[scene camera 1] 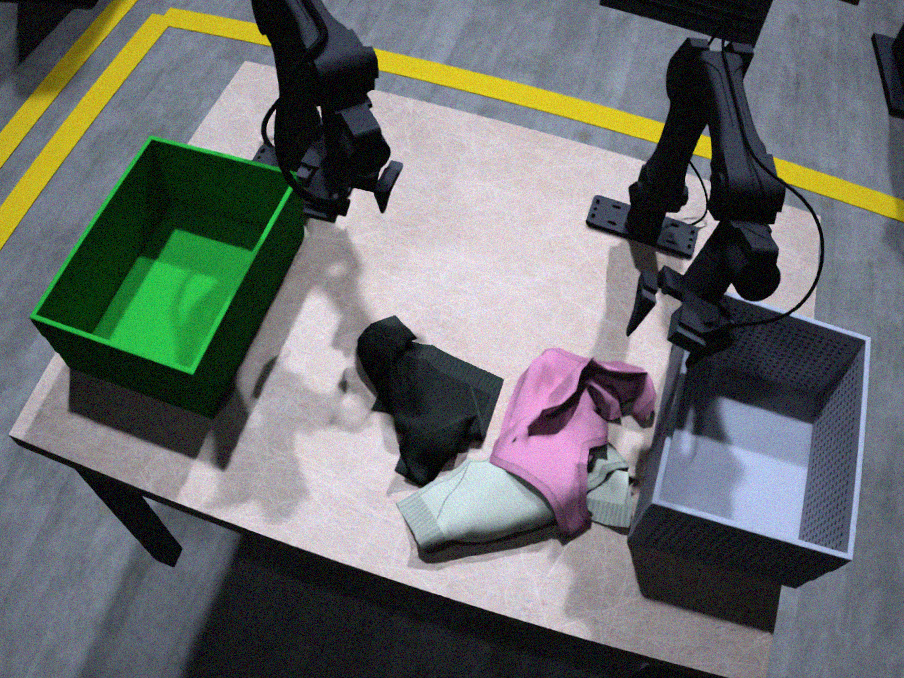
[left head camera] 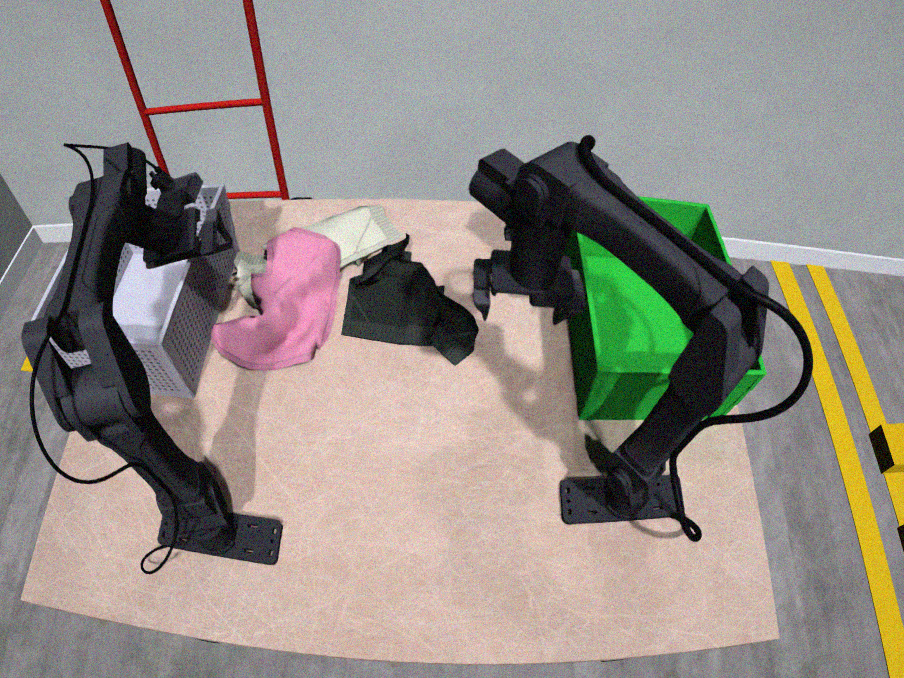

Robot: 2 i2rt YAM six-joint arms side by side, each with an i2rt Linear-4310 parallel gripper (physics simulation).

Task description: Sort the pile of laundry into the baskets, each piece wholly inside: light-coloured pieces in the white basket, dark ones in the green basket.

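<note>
A pink garment (left head camera: 295,299) (scene camera 1: 540,445) lies crumpled on the table beside the white basket (left head camera: 169,357) (scene camera 1: 737,543), partly over a pale cream-green garment (left head camera: 357,229) (scene camera 1: 485,503). A pale part (left head camera: 249,275) (scene camera 1: 609,503) also shows at the pink one's other side; whether it is a separate piece is unclear. A black garment (left head camera: 390,302) (scene camera 1: 438,397) lies beside them. My left gripper (left head camera: 191,237) (scene camera 1: 660,328) is open, above the white basket's inner side wall. My right gripper (left head camera: 522,315) (scene camera 1: 357,211) is open and empty beside the green basket (left head camera: 620,397) (scene camera 1: 131,368). No garment shows inside either basket.
Both arms stand on black base plates (left head camera: 251,538) (left head camera: 580,499) on the table (left head camera: 408,569) (scene camera 1: 467,248). The right forearm crosses over the green basket in the left head camera. A red frame (left head camera: 204,105) stands behind the table. Yellow lines mark the floor.
</note>
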